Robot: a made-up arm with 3 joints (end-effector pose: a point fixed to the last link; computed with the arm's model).
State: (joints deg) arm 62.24 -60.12 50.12
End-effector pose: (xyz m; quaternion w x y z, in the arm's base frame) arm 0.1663 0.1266 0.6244 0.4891 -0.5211 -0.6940 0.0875
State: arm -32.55 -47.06 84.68
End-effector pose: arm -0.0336 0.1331 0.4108 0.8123 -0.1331 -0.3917 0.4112
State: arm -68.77 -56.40 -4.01
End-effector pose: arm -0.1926 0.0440 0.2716 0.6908 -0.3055 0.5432 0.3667
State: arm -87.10 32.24 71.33
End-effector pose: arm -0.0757 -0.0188 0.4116 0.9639 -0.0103 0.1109 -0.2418
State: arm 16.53 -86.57 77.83
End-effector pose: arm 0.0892 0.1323 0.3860 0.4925 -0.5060 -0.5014 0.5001
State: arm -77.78 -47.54 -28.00
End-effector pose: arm -0.2641 0.0100 0.3015 0.5373 -0.2859 0.7455 0.2718
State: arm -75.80 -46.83 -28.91
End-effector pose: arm -0.2564 0.0094 0.2952 0.5462 -0.2877 0.7422 0.2607
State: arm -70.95 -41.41 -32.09
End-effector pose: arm -0.2372 0.0116 0.2811 0.5711 -0.2671 0.7459 0.2148
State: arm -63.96 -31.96 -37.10
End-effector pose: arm -0.2084 0.0183 0.2641 0.6053 -0.2161 0.7517 0.1481
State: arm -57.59 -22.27 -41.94
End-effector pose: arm -0.1804 0.0280 0.2523 0.6326 -0.1509 0.7538 0.0942
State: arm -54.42 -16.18 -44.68
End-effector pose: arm -0.1656 0.0354 0.2482 0.6437 -0.1047 0.7550 0.0683
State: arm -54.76 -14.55 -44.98
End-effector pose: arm -0.1670 0.0377 0.2493 0.6414 -0.0912 0.7591 0.0637
